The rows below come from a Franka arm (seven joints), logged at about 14 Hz.
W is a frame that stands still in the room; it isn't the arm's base.
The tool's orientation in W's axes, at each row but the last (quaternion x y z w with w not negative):
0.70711, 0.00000, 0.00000, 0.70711
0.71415, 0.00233, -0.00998, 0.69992
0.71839, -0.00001, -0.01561, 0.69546
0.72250, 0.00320, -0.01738, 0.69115
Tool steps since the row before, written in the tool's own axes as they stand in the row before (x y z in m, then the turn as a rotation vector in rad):
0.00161, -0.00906, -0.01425, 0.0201, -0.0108, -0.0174
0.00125, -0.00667, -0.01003, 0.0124, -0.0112, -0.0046
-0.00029, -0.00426, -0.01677, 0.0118, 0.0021, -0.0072
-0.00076, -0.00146, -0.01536, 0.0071, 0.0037, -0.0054
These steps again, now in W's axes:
0.00161, 0.01425, -0.00906, 0.0201, 0.0174, -0.0108
0.00124, 0.01015, -0.00649, 0.0123, 0.0047, -0.0113
-0.00001, 0.01690, -0.00371, 0.0120, 0.0069, 0.0021
-0.00048, 0.01542, -0.00076, 0.0073, 0.0051, 0.0037

